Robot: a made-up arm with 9 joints. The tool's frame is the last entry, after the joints.
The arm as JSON. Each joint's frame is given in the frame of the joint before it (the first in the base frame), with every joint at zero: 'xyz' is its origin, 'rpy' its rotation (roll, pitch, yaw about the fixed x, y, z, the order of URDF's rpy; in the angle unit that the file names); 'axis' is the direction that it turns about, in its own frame. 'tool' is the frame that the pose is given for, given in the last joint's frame.
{
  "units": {
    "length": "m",
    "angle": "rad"
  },
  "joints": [
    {
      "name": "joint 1",
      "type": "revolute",
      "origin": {
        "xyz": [
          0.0,
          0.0,
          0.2
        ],
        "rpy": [
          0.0,
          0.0,
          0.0
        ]
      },
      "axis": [
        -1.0,
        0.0,
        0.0
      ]
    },
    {
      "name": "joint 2",
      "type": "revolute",
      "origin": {
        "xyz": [
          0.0,
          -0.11,
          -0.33
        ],
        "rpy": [
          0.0,
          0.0,
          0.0
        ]
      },
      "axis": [
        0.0,
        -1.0,
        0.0
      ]
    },
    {
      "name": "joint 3",
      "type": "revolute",
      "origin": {
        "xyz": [
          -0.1,
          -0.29,
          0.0
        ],
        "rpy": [
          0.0,
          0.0,
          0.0
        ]
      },
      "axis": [
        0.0,
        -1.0,
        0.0
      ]
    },
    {
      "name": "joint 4",
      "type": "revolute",
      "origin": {
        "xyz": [
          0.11,
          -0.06,
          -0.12
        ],
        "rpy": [
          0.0,
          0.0,
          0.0
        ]
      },
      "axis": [
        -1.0,
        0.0,
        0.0
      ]
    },
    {
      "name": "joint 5",
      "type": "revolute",
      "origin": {
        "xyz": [
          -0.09,
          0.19,
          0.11
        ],
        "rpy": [
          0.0,
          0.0,
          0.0
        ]
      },
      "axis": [
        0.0,
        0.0,
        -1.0
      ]
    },
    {
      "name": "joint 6",
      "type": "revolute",
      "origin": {
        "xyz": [
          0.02,
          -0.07,
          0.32
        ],
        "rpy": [
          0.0,
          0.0,
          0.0
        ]
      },
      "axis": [
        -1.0,
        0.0,
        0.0
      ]
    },
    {
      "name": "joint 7",
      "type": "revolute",
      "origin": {
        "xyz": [
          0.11,
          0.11,
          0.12
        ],
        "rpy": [
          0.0,
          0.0,
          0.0
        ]
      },
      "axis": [
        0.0,
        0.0,
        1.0
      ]
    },
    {
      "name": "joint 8",
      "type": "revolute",
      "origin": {
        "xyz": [
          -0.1,
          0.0,
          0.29
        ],
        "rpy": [
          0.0,
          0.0,
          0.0
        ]
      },
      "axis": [
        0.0,
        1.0,
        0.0
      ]
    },
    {
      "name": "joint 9",
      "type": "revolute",
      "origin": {
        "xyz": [
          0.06,
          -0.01,
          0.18
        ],
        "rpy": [
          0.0,
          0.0,
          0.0
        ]
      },
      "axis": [
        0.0,
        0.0,
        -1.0
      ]
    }
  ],
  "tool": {
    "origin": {
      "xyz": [
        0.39,
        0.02,
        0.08
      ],
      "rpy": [
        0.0,
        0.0,
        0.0
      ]
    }
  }
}
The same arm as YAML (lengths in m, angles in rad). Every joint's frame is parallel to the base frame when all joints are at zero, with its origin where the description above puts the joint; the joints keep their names.
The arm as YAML. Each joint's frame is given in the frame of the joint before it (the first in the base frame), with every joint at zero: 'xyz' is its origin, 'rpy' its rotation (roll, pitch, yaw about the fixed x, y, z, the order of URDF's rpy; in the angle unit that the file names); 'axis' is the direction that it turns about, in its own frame. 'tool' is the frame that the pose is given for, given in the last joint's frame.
units:
  length: m
  angle: rad
joints:
  - name: joint 1
    type: revolute
    origin:
      xyz: [0.0, 0.0, 0.2]
      rpy: [0.0, 0.0, 0.0]
    axis: [-1.0, 0.0, 0.0]
  - name: joint 2
    type: revolute
    origin:
      xyz: [0.0, -0.11, -0.33]
      rpy: [0.0, 0.0, 0.0]
    axis: [0.0, -1.0, 0.0]
  - name: joint 3
    type: revolute
    origin:
      xyz: [-0.1, -0.29, 0.0]
      rpy: [0.0, 0.0, 0.0]
    axis: [0.0, -1.0, 0.0]
  - name: joint 4
    type: revolute
    origin:
      xyz: [0.11, -0.06, -0.12]
      rpy: [0.0, 0.0, 0.0]
    axis: [-1.0, 0.0, 0.0]
  - name: joint 5
    type: revolute
    origin:
      xyz: [-0.09, 0.19, 0.11]
      rpy: [0.0, 0.0, 0.0]
    axis: [0.0, 0.0, -1.0]
  - name: joint 6
    type: revolute
    origin:
      xyz: [0.02, -0.07, 0.32]
      rpy: [0.0, 0.0, 0.0]
    axis: [-1.0, 0.0, 0.0]
  - name: joint 7
    type: revolute
    origin:
      xyz: [0.11, 0.11, 0.12]
      rpy: [0.0, 0.0, 0.0]
    axis: [0.0, 0.0, 1.0]
  - name: joint 8
    type: revolute
    origin:
      xyz: [-0.1, 0.0, 0.29]
      rpy: [0.0, 0.0, 0.0]
    axis: [0.0, 1.0, 0.0]
  - name: joint 9
    type: revolute
    origin:
      xyz: [0.06, -0.01, 0.18]
      rpy: [0.0, 0.0, 0.0]
    axis: [0.0, 0.0, -1.0]
tool:
  origin:
    xyz: [0.39, 0.02, 0.08]
    rpy: [0.0, 0.0, 0.0]

